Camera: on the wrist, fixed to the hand. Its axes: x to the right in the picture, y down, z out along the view.
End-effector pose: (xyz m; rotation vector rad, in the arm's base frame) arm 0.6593 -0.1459 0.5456 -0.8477 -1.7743 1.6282
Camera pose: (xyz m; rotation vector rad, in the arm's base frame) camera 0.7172 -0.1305 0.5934 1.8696 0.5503 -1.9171
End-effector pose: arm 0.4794 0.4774 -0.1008 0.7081 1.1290 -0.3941
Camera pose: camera 0.4034 0.4855 -0.1060 1.4944 0.2756 0.8497
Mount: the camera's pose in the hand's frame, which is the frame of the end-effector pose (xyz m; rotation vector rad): -0.0246 -0.0428 -0.0586 0.1731 -0.0029 1.5691
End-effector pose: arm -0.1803 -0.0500 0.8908 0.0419 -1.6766 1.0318
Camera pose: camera -0.1039 -0.0503 0.8972 -1.3295 -1.4327 2.2530
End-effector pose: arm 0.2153 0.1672 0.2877 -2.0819 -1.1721 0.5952
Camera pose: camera 0.2179 0.1428 0.3603 -2.4679 0.7638 1.2503
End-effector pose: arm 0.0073 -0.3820 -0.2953 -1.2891 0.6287 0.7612
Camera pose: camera 0.0265 -0.4477 -0.2609 -0.4095 1.6805 1.8782
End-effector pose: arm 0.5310 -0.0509 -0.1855 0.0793 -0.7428 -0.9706
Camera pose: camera 0.5272 -0.0719 -0.2591 -0.3248 -0.6393 0.5881
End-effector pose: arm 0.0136 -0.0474 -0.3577 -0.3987 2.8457 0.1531
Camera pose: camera 0.0343 -0.0902 -0.2976 1.8240 2.3846 0.1624
